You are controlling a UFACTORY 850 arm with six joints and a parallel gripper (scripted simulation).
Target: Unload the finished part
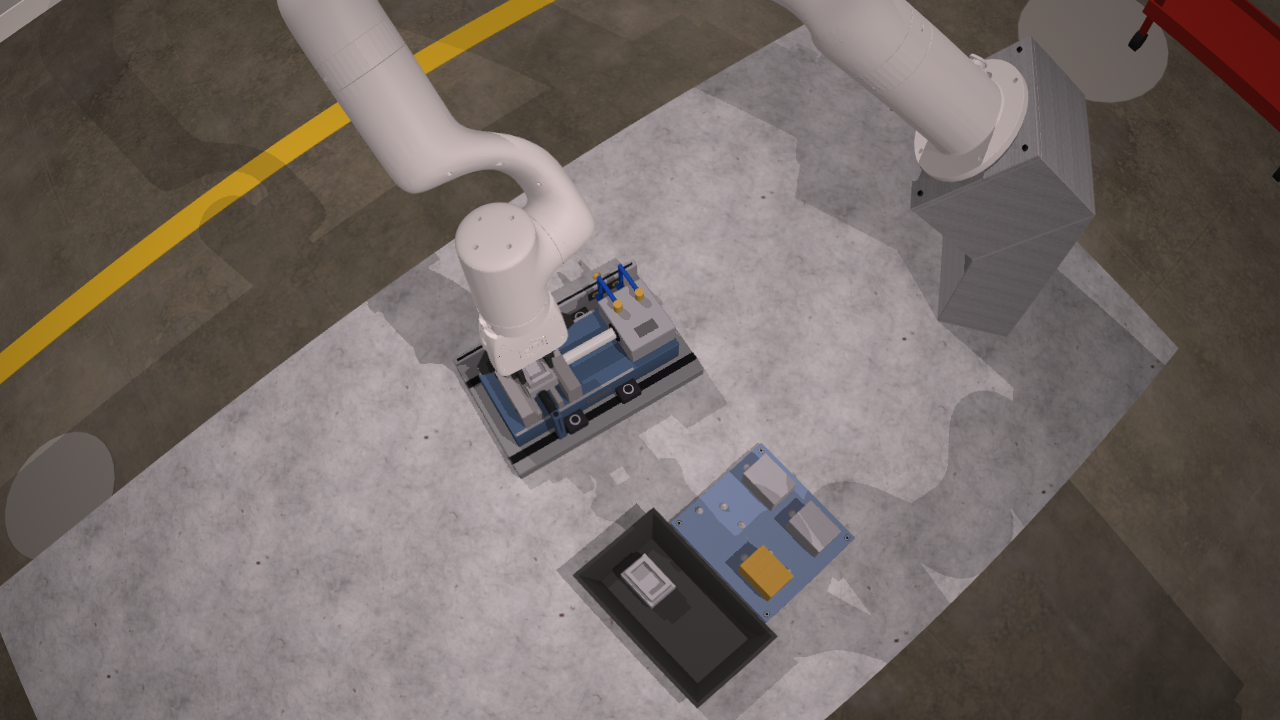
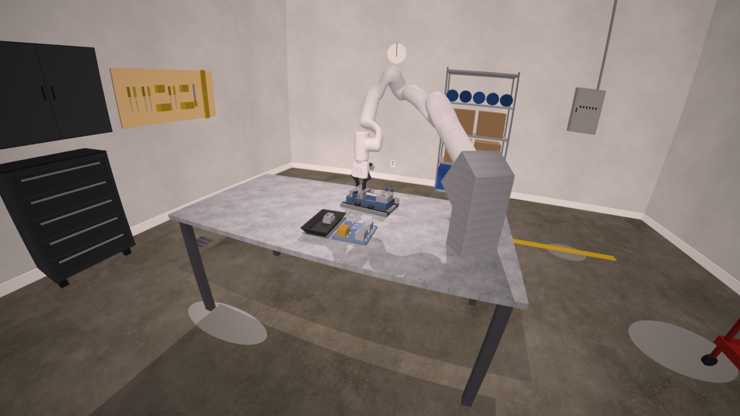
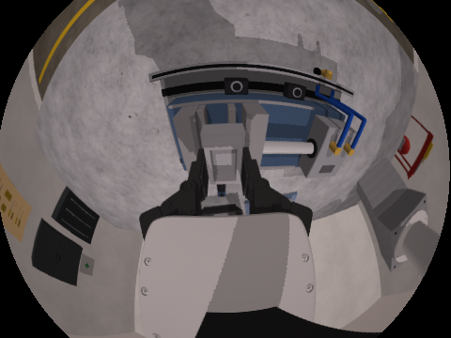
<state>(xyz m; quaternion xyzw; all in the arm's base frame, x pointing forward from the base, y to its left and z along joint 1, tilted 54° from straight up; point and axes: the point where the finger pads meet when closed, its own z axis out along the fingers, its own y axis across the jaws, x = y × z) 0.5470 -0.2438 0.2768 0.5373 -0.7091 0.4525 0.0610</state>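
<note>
The vise lies 8 cm below my hand, 6 cm behind it and 3 cm to the left of it. From my hand the other things lie so: blue fixture plate: 37 cm to the left, 12 cm below, 1 cm ahead; then yellow block: 40 cm to the left, 10 cm below, 7 cm ahead.
</note>
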